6 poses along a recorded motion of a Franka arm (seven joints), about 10 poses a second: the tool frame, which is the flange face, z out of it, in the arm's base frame.
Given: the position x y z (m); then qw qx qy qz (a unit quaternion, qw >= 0).
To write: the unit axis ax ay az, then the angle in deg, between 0 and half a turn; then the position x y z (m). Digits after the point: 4 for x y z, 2 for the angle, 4 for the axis.
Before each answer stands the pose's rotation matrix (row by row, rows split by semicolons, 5 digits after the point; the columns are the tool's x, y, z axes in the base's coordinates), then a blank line. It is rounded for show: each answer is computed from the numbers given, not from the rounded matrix.
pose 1, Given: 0.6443 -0.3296 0.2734 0.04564 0.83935 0.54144 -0.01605
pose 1, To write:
0.41317 0.91037 0.02248; 0.90744 -0.40952 -0.09400; -0.07637 0.05924 -0.99532

0.8402 0.5420 -0.0161 174.77 0.6443 -0.3296 0.2734
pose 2, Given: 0.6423 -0.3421 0.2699 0.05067 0.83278 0.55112 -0.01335
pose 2, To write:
0.39218 0.91927 0.03362; 0.91657 -0.38740 -0.09911; -0.07809 0.06968 -0.99451

0.8339 0.5518 -0.0134 174.19 0.6423 -0.3421 0.2699
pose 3, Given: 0.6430 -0.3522 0.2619 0.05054 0.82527 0.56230 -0.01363
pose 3, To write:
0.36726 0.92948 0.03434; 0.92673 -0.36252 -0.09875; -0.07933 0.06809 -0.99452

0.8263 0.5630 -0.0136 174.21 0.6430 -0.3522 0.2619
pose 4, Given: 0.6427 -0.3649 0.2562 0.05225 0.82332 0.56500 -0.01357
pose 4, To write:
0.36118 0.93177 0.03670; 0.92894 -0.35609 -0.10137; -0.08139 0.07070 -0.99417

0.8244 0.5658 -0.0136 174.01 0.6427 -0.3649 0.2562
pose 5, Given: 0.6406 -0.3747 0.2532 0.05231 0.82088 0.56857 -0.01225
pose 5, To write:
0.35316 0.93474 0.03937; 0.93217 -0.34799 -0.09981; -0.07960 0.07195 -0.99423

0.8220 0.5693 -0.0123 174.00 0.6406 -0.3747 0.2532
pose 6, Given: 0.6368 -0.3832 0.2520 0.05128 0.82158 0.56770 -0.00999
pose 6, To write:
0.35524 0.93384 0.04181; 0.93179 -0.35018 -0.09560; -0.07464 0.07292 -0.99454

0.8227 0.5684 -0.0100 174.12 0.6368 -0.3832 0.2520
